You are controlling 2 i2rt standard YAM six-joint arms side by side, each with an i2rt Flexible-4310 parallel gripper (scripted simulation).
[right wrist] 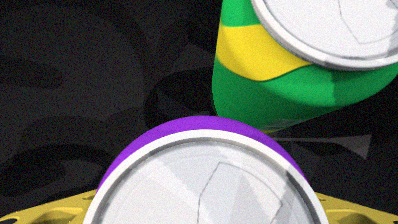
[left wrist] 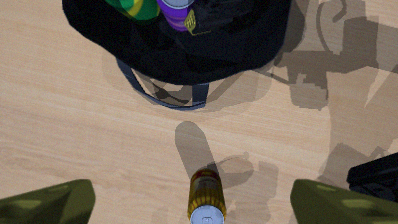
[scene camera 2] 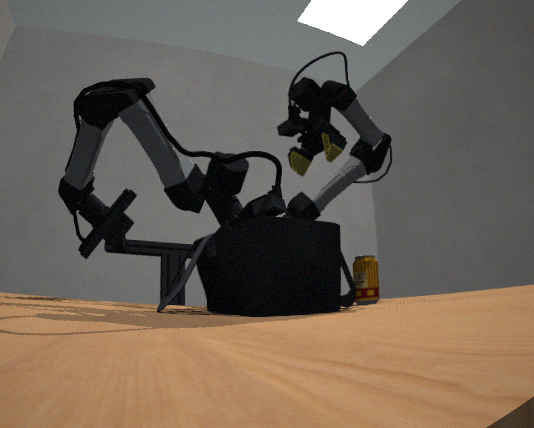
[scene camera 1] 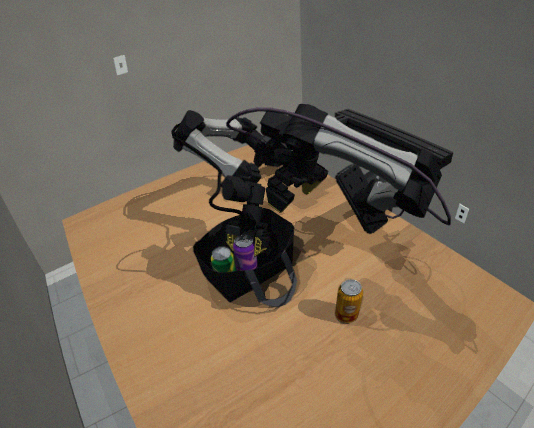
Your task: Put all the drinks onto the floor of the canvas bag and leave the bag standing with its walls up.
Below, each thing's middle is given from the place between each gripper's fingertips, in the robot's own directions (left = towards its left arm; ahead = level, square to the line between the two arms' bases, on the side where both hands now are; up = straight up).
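The orange can [scene camera 2: 365, 268] is 170 mm to the left of my left hand [scene camera 1: 292, 202], 40 mm behind it and 260 mm below it.
Relative to the orange can, my right gripper is 90 mm past it, 330 mm to the right of it and 20 mm above it.
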